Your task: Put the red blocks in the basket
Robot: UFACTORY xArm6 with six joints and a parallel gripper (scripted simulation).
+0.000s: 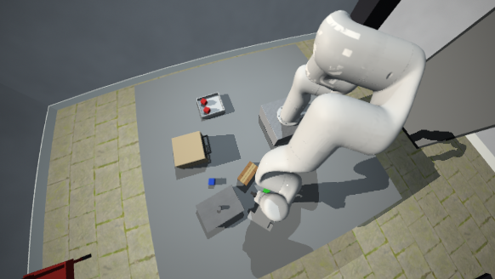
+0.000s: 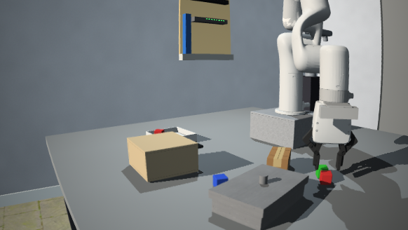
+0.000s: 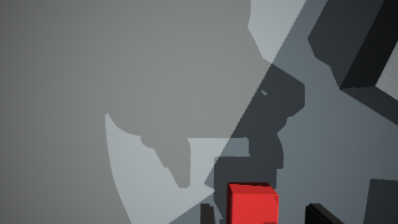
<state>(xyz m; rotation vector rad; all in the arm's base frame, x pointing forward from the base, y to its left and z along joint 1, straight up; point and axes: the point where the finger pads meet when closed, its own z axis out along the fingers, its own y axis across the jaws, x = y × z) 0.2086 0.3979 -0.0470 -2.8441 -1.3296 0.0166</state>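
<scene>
The green block is 4 cm to the right of my hand, 4 cm below it and 2 cm behind it. From my hand the other things lie so: blue block: 24 cm ahead, 13 cm to the right, 4 cm below; knobbed lid: 21 cm ahead, 1 cm below; cardboard box: 14 cm to the right, 5 cm ahead, 2 cm below.
</scene>
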